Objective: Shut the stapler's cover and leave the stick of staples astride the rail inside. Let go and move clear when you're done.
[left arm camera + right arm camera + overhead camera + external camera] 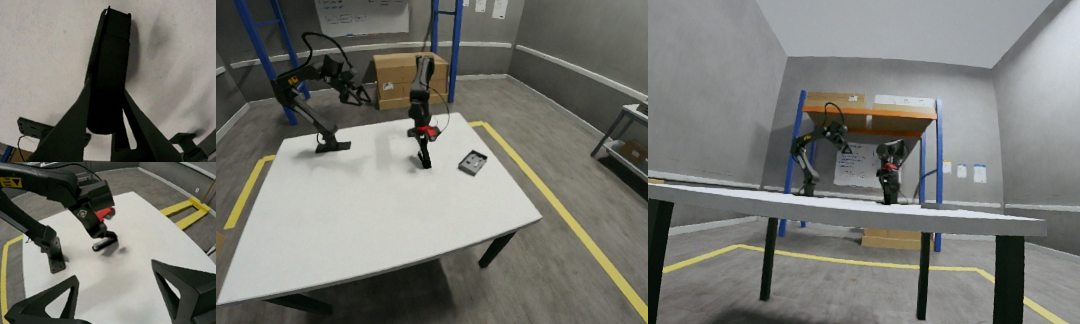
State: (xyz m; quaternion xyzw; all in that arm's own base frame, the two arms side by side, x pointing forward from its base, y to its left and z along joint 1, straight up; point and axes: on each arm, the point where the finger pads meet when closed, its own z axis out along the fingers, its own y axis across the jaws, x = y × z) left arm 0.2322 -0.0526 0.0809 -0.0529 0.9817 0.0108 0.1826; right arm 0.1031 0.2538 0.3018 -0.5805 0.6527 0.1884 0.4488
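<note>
Right now the black stapler is 4 cm below my left hand and 2 cm ahead of it. Also, from my left hand: grey tray: 23 cm to the left, 11 cm ahead, 7 cm below.
</note>
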